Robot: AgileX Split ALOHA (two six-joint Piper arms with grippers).
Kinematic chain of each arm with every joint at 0, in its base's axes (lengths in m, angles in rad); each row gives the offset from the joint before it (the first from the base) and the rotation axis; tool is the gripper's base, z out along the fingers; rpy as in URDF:
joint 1: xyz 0 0 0.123 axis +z
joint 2: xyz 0 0 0 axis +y
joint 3: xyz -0.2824 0 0.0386 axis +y
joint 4: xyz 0.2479 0 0.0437 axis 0.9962 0 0.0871
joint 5: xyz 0 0 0 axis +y
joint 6: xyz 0.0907 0 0.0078 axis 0.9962 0 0.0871
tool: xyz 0 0 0 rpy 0 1.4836 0
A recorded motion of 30 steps. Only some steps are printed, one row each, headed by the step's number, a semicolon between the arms.
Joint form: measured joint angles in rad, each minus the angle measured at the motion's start. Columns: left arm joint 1, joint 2, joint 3, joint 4, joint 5, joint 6; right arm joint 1, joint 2, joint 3, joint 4, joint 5, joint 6.
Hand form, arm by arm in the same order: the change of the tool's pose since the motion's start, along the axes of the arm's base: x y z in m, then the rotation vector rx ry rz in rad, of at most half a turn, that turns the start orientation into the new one. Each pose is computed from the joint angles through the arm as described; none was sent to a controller.
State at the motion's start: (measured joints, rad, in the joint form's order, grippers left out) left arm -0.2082 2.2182 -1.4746 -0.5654 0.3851 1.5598; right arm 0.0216 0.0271 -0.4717 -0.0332 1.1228 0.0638
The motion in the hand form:
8: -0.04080 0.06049 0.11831 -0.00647 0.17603 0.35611; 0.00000 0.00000 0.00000 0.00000 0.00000 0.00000
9: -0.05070 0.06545 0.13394 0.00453 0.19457 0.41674; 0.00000 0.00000 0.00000 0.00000 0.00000 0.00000
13: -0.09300 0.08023 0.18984 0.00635 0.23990 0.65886; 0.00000 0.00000 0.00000 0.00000 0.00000 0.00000
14: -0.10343 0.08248 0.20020 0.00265 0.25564 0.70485; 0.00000 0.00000 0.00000 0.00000 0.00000 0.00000
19: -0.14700 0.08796 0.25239 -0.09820 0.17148 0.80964; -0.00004 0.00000 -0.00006 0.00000 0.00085 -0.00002
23: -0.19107 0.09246 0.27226 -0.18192 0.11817 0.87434; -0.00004 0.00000 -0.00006 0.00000 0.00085 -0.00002
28: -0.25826 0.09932 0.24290 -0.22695 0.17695 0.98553; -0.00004 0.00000 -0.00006 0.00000 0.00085 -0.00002
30: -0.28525 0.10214 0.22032 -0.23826 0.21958 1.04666; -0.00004 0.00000 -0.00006 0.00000 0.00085 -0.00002
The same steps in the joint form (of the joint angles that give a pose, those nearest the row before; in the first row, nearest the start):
8: 0.1023 -0.3171 0.0000 0.4154 0.4036 -0.6655; 0.0000 0.0000 0.0000 0.0000 0.0000 0.0000
9: 0.1043 -0.3622 0.0000 0.4689 0.4633 -0.7555; 0.0000 0.0000 0.0000 0.0000 0.0000 0.0000
13: 0.1065 -0.5301 0.0000 0.6028 0.6740 -1.0528; 0.0000 0.0000 0.0000 0.0000 0.0000 0.0000
14: 0.1065 -0.5641 0.0000 0.6163 0.7242 -1.1020; 0.0000 0.0000 0.0000 0.0000 0.0000 0.0000
19: 0.1065 -0.7391 0.0088 0.6271 0.7848 -1.2240; 0.0000 0.0000 0.0000 0.0000 0.0008 0.0000
23: 0.1065 -0.9026 0.0979 0.6271 0.7848 -1.3090; 0.0000 0.0000 0.0000 0.0000 0.0008 0.0000
28: 0.1065 -1.1429 0.3834 0.6271 0.7848 -1.4368; 0.0000 0.0000 0.0000 0.0000 0.0008 0.0000
30: 0.1065 -1.2410 0.5210 0.6279 0.7848 -1.5030; 0.0000 0.0000 0.0000 0.0000 0.0008 0.0000

